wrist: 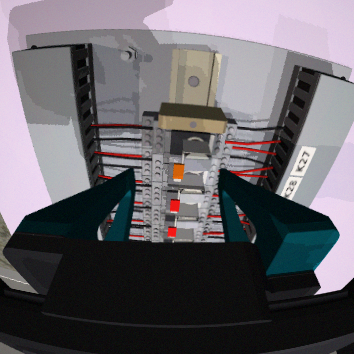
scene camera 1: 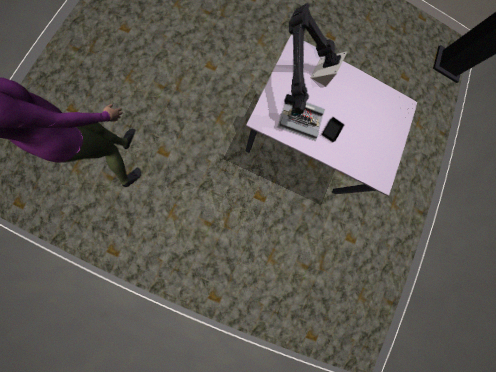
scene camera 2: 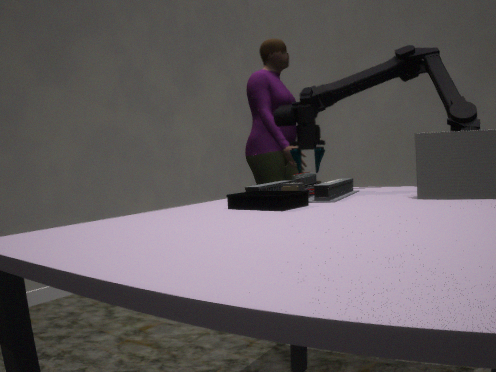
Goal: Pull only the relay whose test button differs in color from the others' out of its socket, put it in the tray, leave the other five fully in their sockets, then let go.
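Frame: origin at the arm's base, x right, y back, z down, level; millimetres.
Seen in the pictures: gripper, between the fingertips: (wrist: 176, 176) (scene camera 1: 294, 112) (scene camera 2: 308, 173); arm's base, origin of its link: (scene camera 1: 332, 62) (scene camera 2: 469, 157).
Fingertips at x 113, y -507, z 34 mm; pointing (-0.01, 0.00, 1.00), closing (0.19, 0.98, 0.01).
Observation:
Pixels of each thing's middle, then the offset from my fingertips to it. Level surfaces: height alone.
- relay with the orange test button, middle of its body: (wrist: 189, 153) dx +7, dy +8, dz +18 mm
- tan end block, middle of its body: (wrist: 191, 116) dx +25, dy +6, dz +40 mm
- black tray, middle of its body: (scene camera 2: 267, 200) (scene camera 1: 333, 129) dx -339, dy +43, dz +48 mm
- panel, middle of its body: (wrist: 178, 202) (scene camera 1: 301, 118) dx -78, dy +17, dz +61 mm
- table, height of its surface: dz +66 mm
In the wrist view, the relay with the orange test button (wrist: 178, 171) sits in its socket in the row, behind the tan end block (wrist: 192, 119). Two relays behind it show red buttons, one (wrist: 174, 205) nearer and one (wrist: 172, 231) farther along. The rest of the row is hidden by the gripper body or hard to make out. My gripper (wrist: 176, 176) (scene camera 2: 309, 171) is partly open and empty, pointing down above the row; its teal fingertips appear on either side of the orange button. The black tray (scene camera 1: 333, 129) (scene camera 2: 268, 201) stands beside the panel (wrist: 117, 82), with no relay visible in it.
Slotted wire ducts, left (wrist: 45, 95) and right (wrist: 320, 110), flank the row, with red and black wires between. A pale box (scene camera 2: 455, 165) stands by the arm base. A person in purple (scene camera 1: 50, 127) (scene camera 2: 265, 105) is beyond the table (scene camera 1: 370, 135) (scene camera 2: 210, 250).

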